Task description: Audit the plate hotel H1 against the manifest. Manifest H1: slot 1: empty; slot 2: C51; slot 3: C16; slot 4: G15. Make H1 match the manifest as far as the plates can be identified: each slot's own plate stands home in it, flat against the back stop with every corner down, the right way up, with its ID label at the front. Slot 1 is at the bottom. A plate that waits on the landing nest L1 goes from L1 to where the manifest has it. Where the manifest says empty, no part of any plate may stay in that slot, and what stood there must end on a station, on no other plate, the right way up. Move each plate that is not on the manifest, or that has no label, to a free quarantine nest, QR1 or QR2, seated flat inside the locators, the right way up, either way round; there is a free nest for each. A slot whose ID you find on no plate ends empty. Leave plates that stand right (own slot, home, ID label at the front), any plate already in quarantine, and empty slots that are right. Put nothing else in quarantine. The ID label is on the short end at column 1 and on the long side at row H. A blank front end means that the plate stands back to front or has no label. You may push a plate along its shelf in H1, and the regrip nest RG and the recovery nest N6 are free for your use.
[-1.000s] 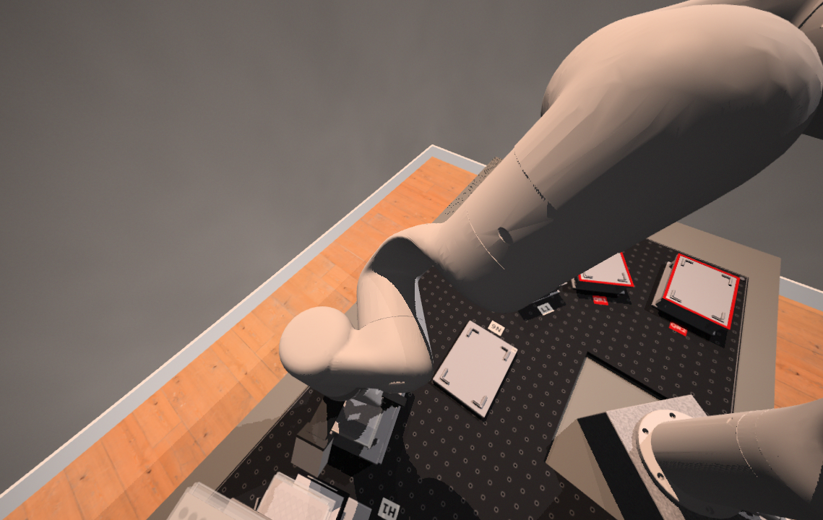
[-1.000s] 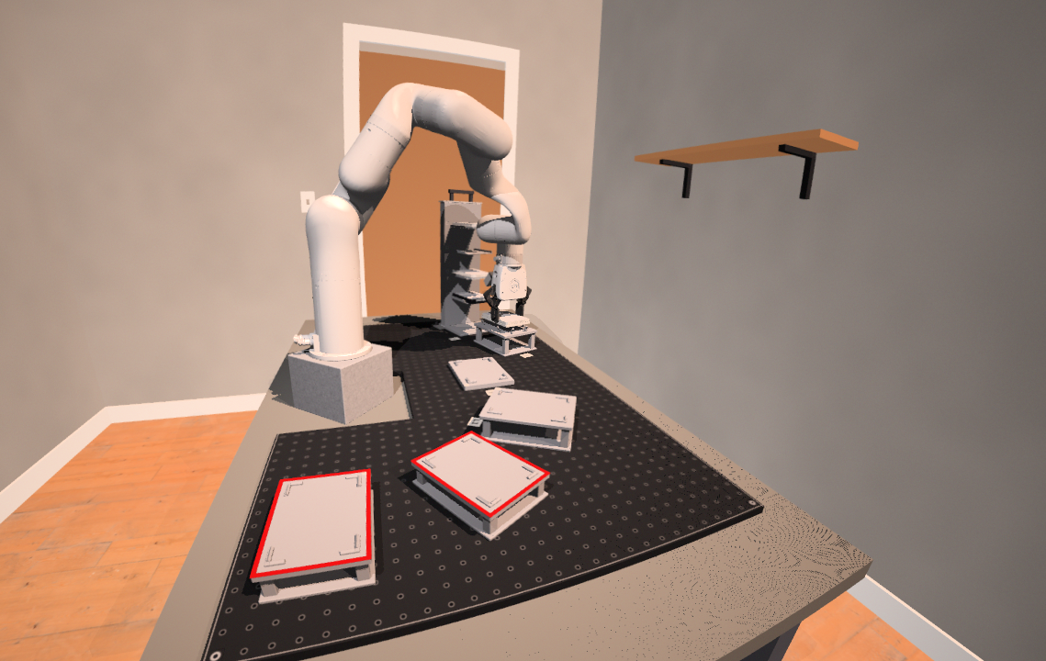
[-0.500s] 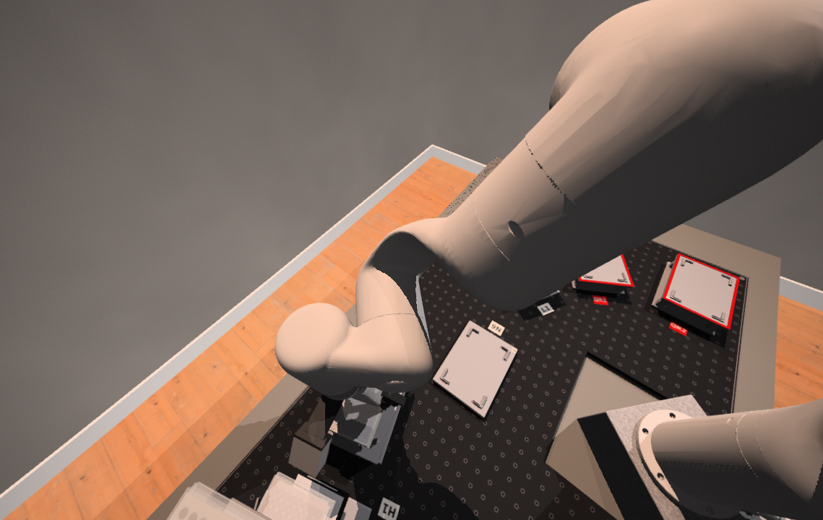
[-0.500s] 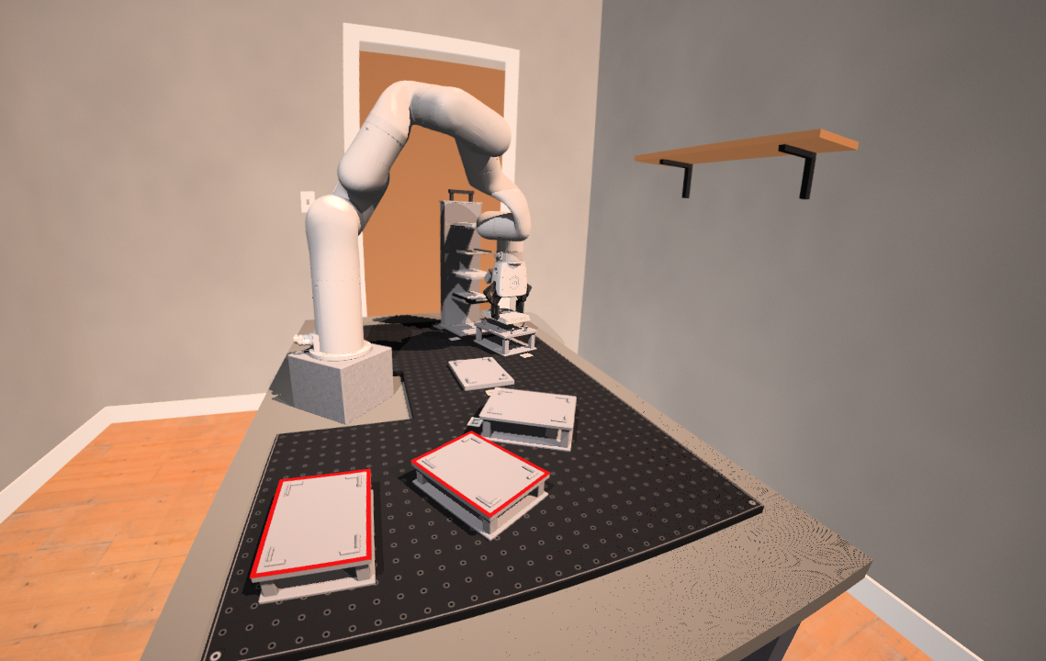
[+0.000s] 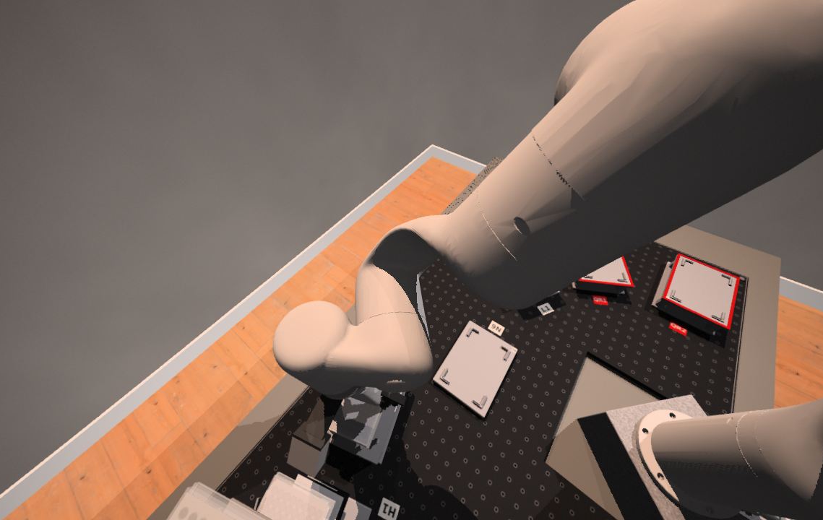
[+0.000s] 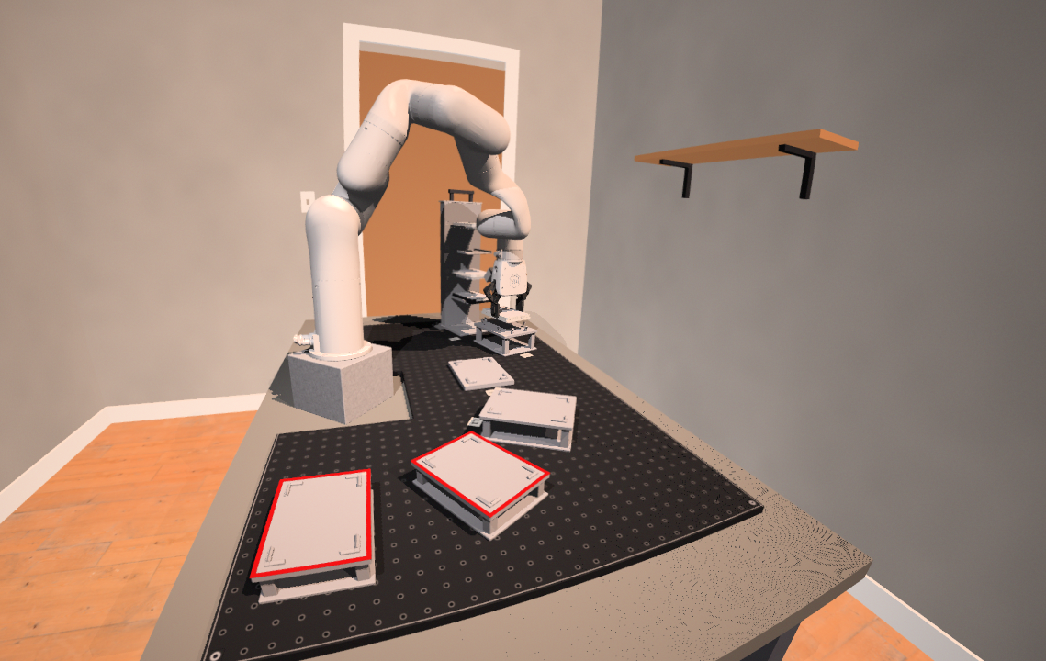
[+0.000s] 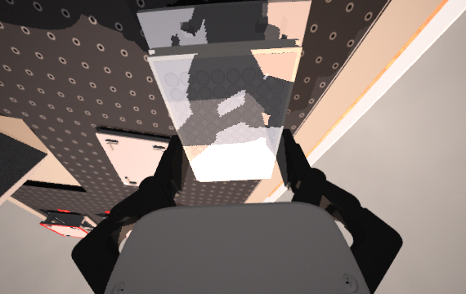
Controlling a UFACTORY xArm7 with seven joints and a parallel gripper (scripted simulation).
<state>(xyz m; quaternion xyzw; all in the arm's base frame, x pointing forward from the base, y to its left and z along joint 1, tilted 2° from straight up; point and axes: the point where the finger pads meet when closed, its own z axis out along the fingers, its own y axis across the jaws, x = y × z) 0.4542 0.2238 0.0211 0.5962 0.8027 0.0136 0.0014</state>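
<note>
The regrip nest RG is 50 mm below my hand and 10 mm to the left of it. Round my hand: white well plate (10 mm to the left, 10 mm below); RG label (110 mm below, 90 mm to the right, 30 mm ahead); dark plate (190 mm to the left, 60 mm behind, 10 mm above).
</note>
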